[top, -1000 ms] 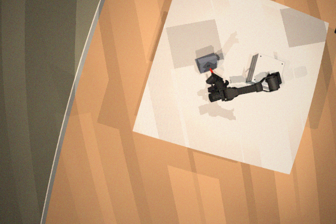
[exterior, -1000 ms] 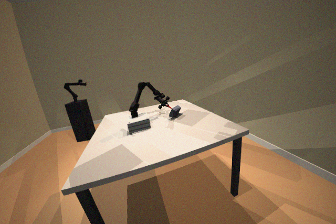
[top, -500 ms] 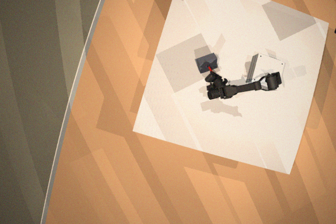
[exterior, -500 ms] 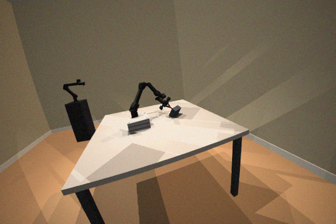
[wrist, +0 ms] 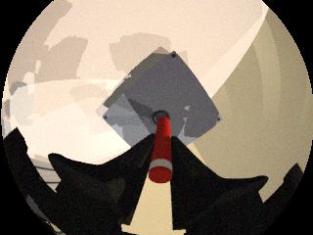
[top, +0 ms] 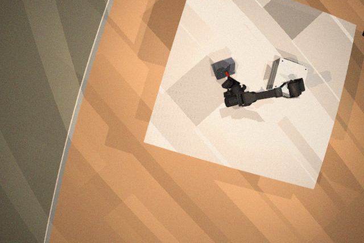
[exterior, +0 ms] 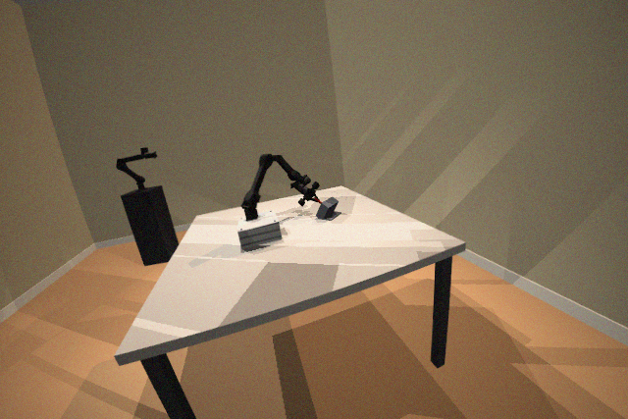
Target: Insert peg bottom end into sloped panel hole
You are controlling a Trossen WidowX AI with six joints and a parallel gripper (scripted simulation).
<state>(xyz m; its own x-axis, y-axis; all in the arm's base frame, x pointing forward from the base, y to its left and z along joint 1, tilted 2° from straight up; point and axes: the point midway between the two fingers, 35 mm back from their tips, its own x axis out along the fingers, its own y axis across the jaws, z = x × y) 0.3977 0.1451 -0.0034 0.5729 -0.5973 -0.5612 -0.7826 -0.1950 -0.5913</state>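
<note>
The grey sloped panel lies 4 cm ahead of my gripper tip, 5 cm to the right of it and 4 cm below it. From my gripper tip the other things lie so: red peg: 1 cm behind, 1 cm to the left, 1 cm above.
</note>
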